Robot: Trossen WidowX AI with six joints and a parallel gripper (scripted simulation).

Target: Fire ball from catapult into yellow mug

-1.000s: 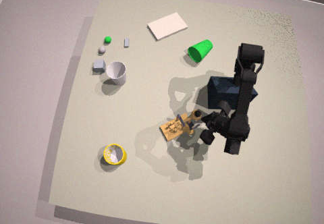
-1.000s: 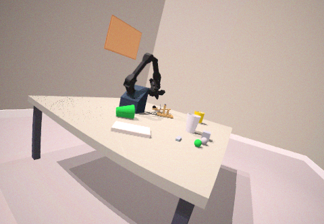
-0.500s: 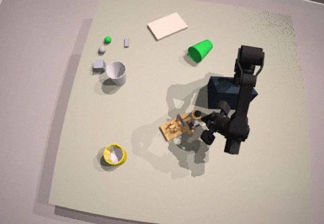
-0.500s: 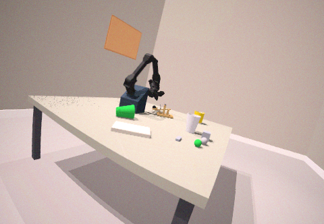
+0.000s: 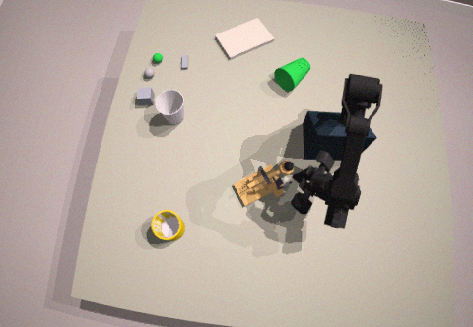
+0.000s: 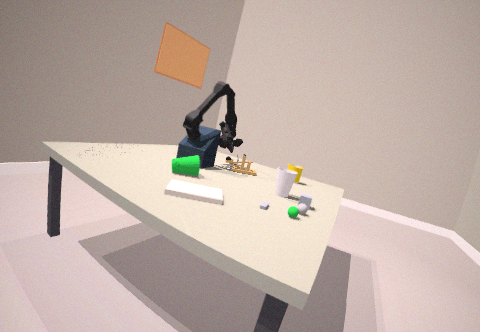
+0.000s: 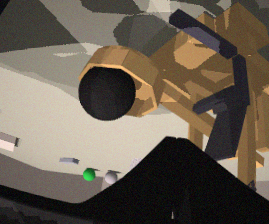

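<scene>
My gripper tip is 5 cm to the left of the small black ball and 4 cm above it. From my gripper tip the other things lie so: yellow mug 38 cm ahead, 13 cm to the left, 7 cm below; then white cup 38 cm ahead, 26 cm to the right, 7 cm below; then tan wooden catapult 6 cm ahead, 1 cm to the right, 4 cm below.
</scene>
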